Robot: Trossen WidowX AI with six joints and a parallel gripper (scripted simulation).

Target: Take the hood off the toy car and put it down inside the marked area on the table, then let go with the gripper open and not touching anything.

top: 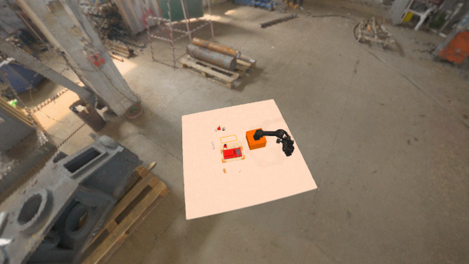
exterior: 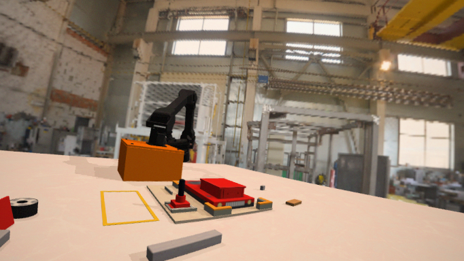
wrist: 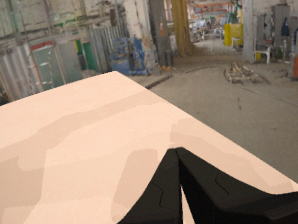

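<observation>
Right now my gripper tip is 65 cm short of the hood, 2 cm to the right of it and 5 cm above it. Round my gripper tip: black wheel: 65 cm ahead, 34 cm to the right, 9 cm below; then small block: 74 cm ahead, 20 cm to the left, 9 cm below.
</observation>
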